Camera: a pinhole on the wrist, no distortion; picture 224 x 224 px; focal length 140.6 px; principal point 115.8 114.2 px. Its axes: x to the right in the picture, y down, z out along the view. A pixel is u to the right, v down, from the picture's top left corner.
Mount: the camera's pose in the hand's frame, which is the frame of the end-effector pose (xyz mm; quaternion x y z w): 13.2 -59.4 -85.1 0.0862 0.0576 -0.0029 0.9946
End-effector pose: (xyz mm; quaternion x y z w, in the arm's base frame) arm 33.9 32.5 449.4 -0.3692 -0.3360 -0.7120 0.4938
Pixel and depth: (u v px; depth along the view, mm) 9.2 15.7 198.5
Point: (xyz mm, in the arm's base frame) -138.3 238.0 375.2
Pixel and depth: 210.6 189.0 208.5
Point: 28.7 49.8 665.1
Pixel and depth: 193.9 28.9 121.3
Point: -130.8 45.1 518.3
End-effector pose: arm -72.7 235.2 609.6 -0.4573 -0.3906 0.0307 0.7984
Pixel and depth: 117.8 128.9 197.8
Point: -141.0 287.5 718.7
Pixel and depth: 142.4 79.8 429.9
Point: -248.5 373.1 957.5
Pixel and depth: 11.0 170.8 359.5
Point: -421.8 389.4 558.6
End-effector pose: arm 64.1 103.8 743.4 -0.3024 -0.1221 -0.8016 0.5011
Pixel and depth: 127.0 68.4 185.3
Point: -52.7 181.2 855.0
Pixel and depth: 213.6 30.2 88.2
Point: -78.3 94.6 795.9
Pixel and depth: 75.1 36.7 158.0
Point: -60.6 225.8 799.6
